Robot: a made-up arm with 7 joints. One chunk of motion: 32 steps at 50 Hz.
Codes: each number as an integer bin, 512 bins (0 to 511) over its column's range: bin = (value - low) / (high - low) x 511, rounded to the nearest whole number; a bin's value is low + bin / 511 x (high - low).
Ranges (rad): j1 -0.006..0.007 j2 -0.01..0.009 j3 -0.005..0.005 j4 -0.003..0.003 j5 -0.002..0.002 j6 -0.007..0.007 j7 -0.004..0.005
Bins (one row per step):
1: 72 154 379 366 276 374 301
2: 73 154 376 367 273 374 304
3: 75 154 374 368 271 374 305
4: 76 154 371 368 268 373 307
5: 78 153 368 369 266 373 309
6: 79 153 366 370 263 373 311
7: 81 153 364 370 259 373 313
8: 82 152 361 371 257 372 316
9: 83 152 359 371 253 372 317
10: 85 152 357 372 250 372 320
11: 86 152 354 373 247 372 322
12: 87 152 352 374 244 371 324
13: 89 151 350 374 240 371 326
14: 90 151 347 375 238 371 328
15: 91 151 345 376 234 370 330
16: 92 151 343 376 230 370 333
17: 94 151 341 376 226 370 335
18: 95 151 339 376 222 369 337
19: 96 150 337 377 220 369 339
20: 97 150 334 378 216 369 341
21: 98 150 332 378 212 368 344
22: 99 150 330 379 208 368 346
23: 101 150 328 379 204 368 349
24: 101 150 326 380 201 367 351
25: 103 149 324 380 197 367 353
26: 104 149 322 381 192 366 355
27: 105 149 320 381 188 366 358
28: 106 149 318 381 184 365 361
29: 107 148 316 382 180 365 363
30: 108 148 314 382 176 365 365
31: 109 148 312 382 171 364 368
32: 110 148 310 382 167 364 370
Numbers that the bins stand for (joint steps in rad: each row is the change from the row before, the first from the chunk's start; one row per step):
1: -0.00417 -0.00427 0.00242 0.00130 0.00016 0.00325 0.00130
2: -0.00414 -0.00427 0.00236 0.00131 0.00014 0.00325 0.00135
3: -0.00409 -0.00427 0.00232 0.00132 0.00012 0.00325 0.00137
4: -0.00407 -0.00427 0.00226 0.00132 0.00010 0.00322 0.00141
5: -0.00402 -0.00431 0.00220 0.00133 0.00008 0.00322 0.00144
6: -0.00399 -0.00431 0.00216 0.00134 0.00006 0.00322 0.00148
7: -0.00394 -0.00431 0.00212 0.00134 0.00003 0.00322 0.00151
8: -0.00391 -0.00435 0.00206 0.00136 0.00001 0.00319 0.00157
9: -0.00389 -0.00435 0.00203 0.00136 -0.00002 0.00319 0.00158
10: -0.00384 -0.00435 0.00199 0.00137 -0.00004 0.00319 0.00164
11: -0.00381 -0.00435 0.00193 0.00138 -0.00007 0.00319 0.00167
12: -0.00379 -0.00435 0.00189 0.00139 -0.00009 0.00316 0.00171
13: -0.00374 -0.00439 0.00185 0.00139 -0.00012 0.00316 0.00174
14: -0.00371 -0.00439 0.00179 0.00140 -0.00014 0.00316 0.00178
15: -0.00368 -0.00439 0.00175 0.00141 -0.00017 0.00314 0.00181
16: -0.00366 -0.00439 0.00171 0.00141 -0.00020 0.00314 0.00186
17: -0.00361 -0.00439 0.00167 0.00141 -0.00023 0.00314 0.00190
18: -0.00358 -0.00439 0.00163 0.00141 -0.00026 0.00311 0.00194
19: -0.00356 -0.00442 0.00159 0.00143 -0.00028 0.00311 0.00197
20: -0.00353 -0.00442 0.00154 0.00144 -0.00031 0.00311 0.00201
21: -0.00351 -0.00442 0.00150 0.00144 -0.00034 0.00308 0.00206
22: -0.00348 -0.00442 0.00146 0.00145 -0.00037 0.00308 0.00209
23: -0.00343 -0.00442 0.00142 0.00145 -0.00040 0.00308 0.00215
24: -0.00343 -0.00442 0.00138 0.00146 -0.00043 0.00305 0.00218
25: -0.00338 -0.00446 0.00134 0.00146 -0.00046 0.00305 0.00222
26: -0.00335 -0.00446 0.00130 0.00147 -0.00050 0.00303 0.00225
27: -0.00333 -0.00446 0.00126 0.00147 -0.00053 0.00303 0.00231
28: -0.00330 -0.00446 0.00122 0.00147 -0.00056 0.00300 0.00236
29: -0.00328 -0.00450 0.00118 0.00149 -0.00059 0.00300 0.00239
30: -0.00325 -0.00450 0.00114 0.00149 -0.00062 0.00300 0.00243
31: -0.00323 -0.00450 0.00111 0.00149 -0.00066 0.00297 0.00248
32: -0.00320 -0.00450 0.00107 0.00149 -0.00069 0.00297 0.00252

